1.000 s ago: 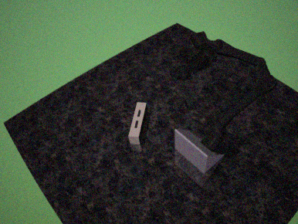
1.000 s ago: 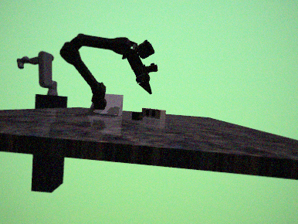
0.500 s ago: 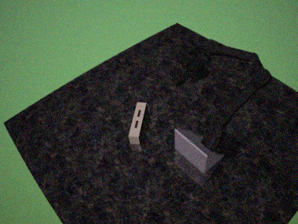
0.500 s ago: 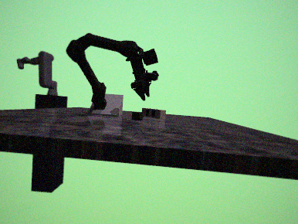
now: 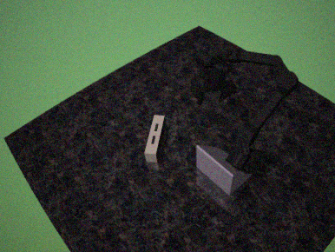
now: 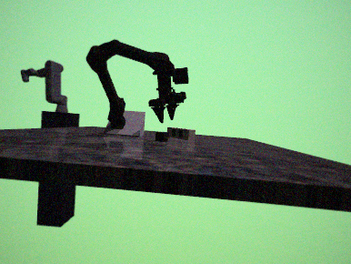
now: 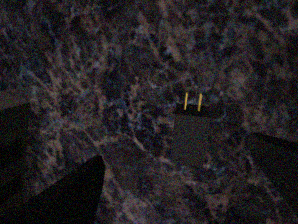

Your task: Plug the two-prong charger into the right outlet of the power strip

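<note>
Right now the dark charger is 7 cm below my gripper tip, 1 cm to the right of it and 1 cm behind it.
</note>
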